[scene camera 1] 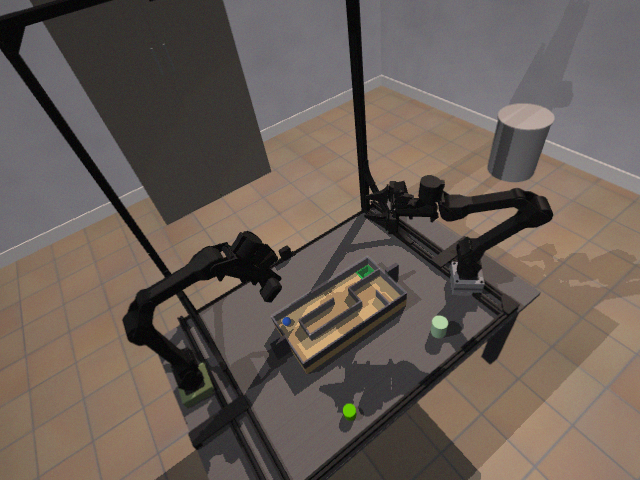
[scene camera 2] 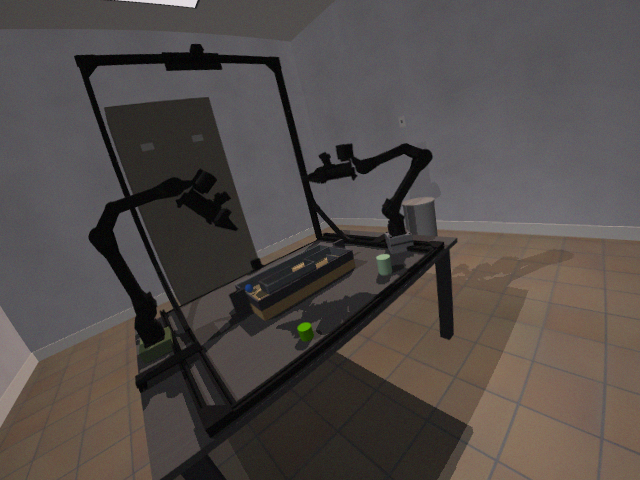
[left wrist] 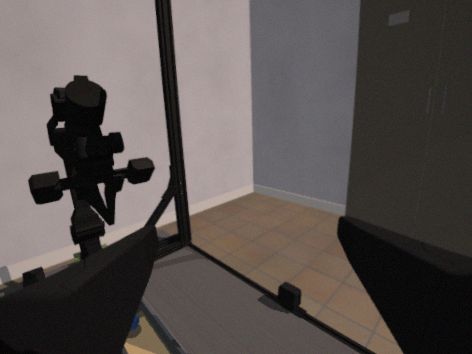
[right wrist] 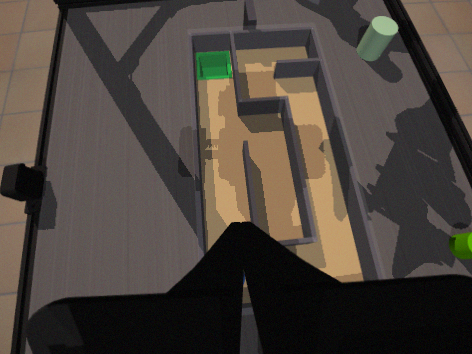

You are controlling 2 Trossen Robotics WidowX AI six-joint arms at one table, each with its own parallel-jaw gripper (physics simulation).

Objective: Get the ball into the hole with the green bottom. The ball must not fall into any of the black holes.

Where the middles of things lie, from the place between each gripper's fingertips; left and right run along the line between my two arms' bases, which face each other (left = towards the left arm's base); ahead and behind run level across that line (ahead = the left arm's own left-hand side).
My left gripper is now 100 mm short of the tan maze box (scene camera 1: 319,324), 160 mm to the left of it and 350 mm above it. Round my left hand: pale green cylinder (right wrist: 381,31): 290 mm ahead, 120 mm to the left, 360 mm below.
My right gripper is now 30 mm short of the tan maze box, 160 mm to the right of it and 240 mm above it. The rest, counted from my right hand: pale green cylinder (220 mm ahead, 440 mm to the left, 250 mm below).
